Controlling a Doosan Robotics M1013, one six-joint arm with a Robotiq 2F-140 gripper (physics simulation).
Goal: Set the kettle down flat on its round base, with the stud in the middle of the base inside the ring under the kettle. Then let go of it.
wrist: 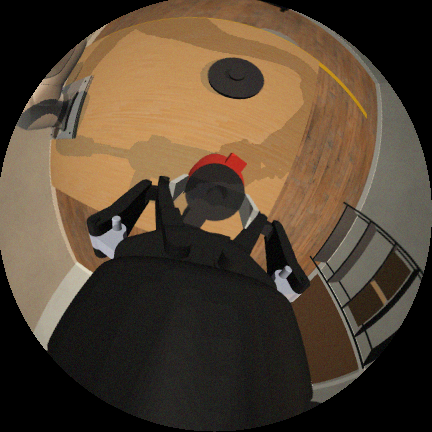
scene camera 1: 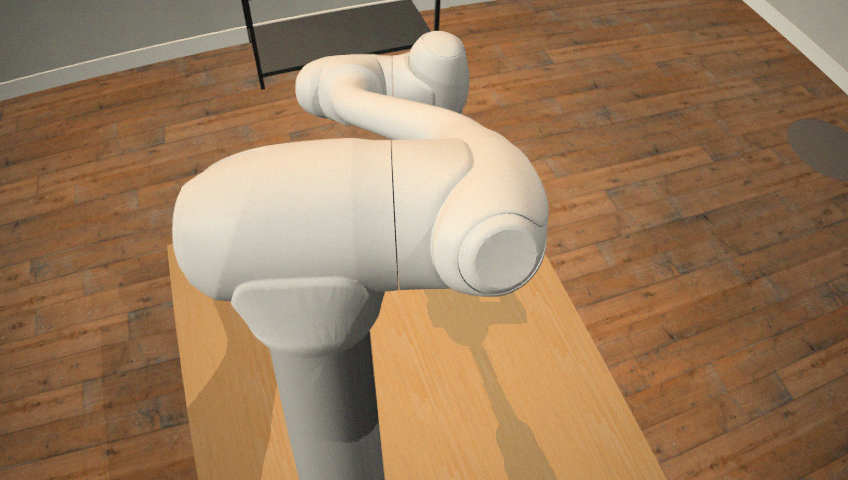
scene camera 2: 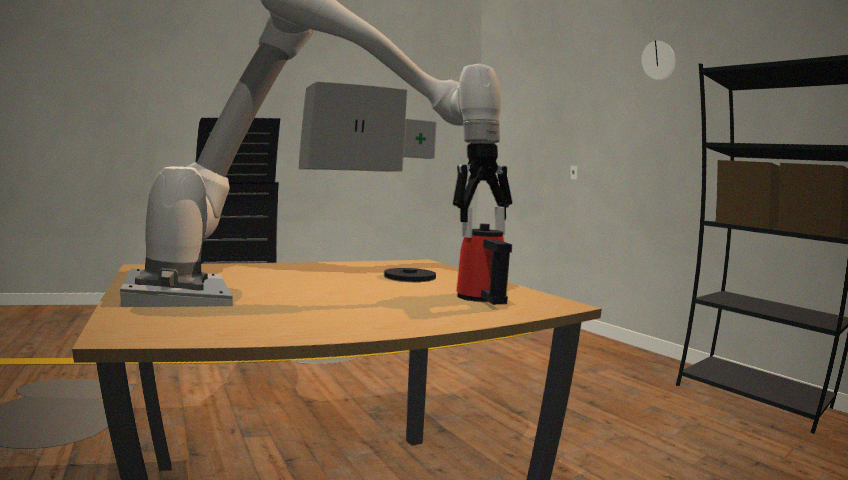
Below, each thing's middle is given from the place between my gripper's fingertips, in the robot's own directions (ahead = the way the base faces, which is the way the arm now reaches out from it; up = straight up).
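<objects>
Round black base (wrist: 233,77): my gripper 8 cm past it, 29 cm to the right of it, 14 cm above it.
</objects>
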